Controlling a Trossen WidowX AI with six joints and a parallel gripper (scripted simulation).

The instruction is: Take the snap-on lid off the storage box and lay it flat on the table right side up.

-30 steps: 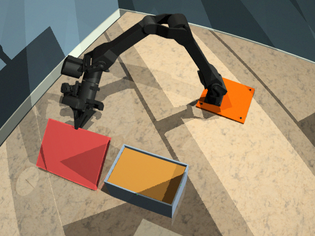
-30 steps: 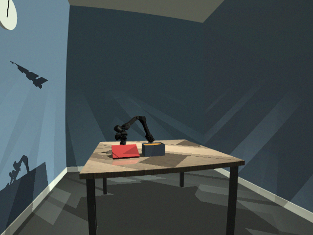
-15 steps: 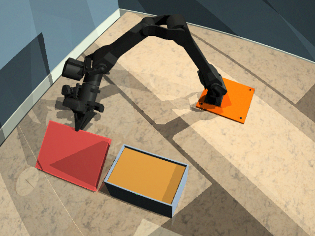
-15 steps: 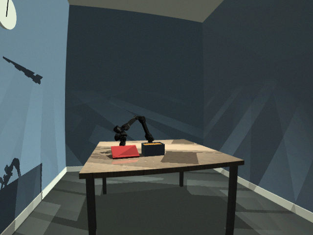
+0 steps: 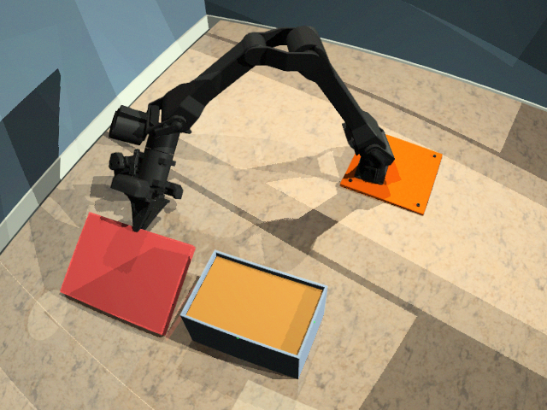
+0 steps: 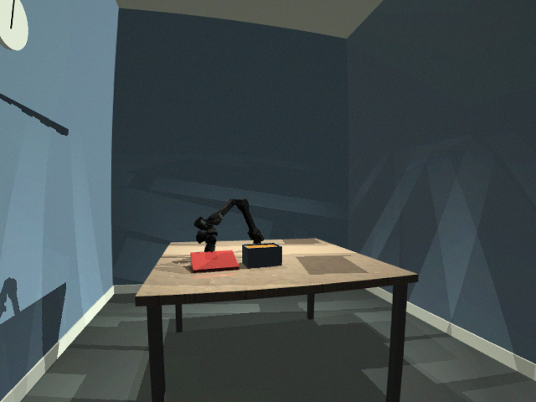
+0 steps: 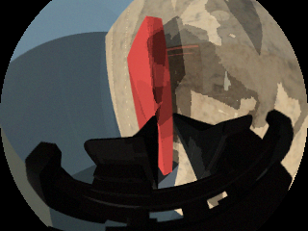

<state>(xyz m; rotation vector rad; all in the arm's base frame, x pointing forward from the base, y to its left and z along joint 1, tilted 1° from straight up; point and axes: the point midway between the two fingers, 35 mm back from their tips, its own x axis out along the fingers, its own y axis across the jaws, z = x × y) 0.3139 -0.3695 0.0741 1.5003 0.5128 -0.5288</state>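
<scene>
Right now the red lid is 80 mm ahead of my gripper tip and 20 mm below it. Round my gripper tip: storage box: 270 mm to the left, 80 mm ahead, 10 mm below.
</scene>
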